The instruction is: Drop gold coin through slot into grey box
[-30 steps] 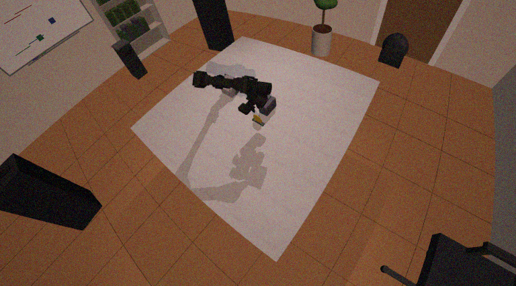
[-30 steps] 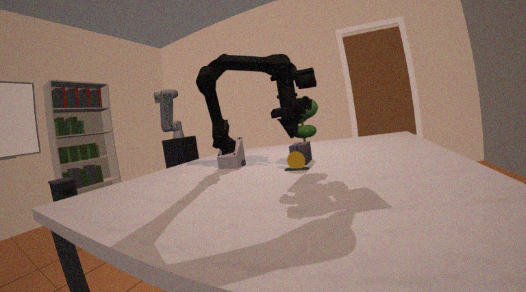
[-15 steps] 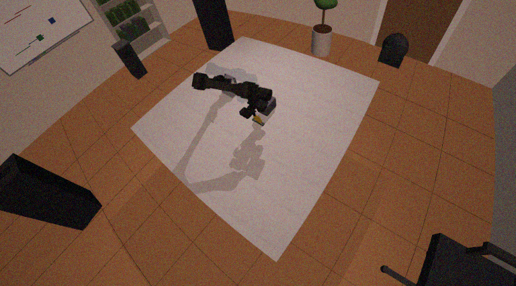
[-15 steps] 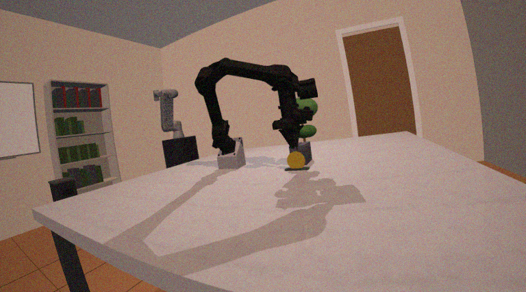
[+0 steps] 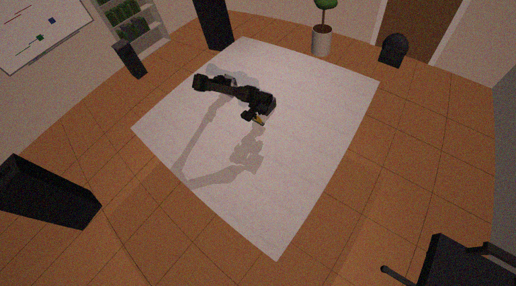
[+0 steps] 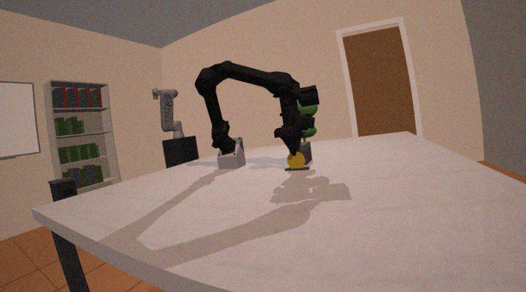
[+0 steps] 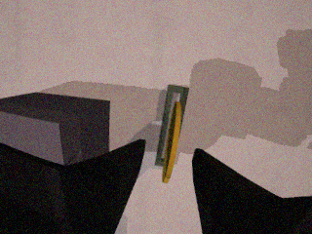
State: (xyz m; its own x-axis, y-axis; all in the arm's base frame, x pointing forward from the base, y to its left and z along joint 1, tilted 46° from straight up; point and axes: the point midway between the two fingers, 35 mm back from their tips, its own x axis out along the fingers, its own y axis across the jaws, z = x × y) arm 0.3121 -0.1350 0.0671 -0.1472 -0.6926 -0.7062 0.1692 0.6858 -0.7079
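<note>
My gripper tip is now 2 cm above the gold coin.
</note>
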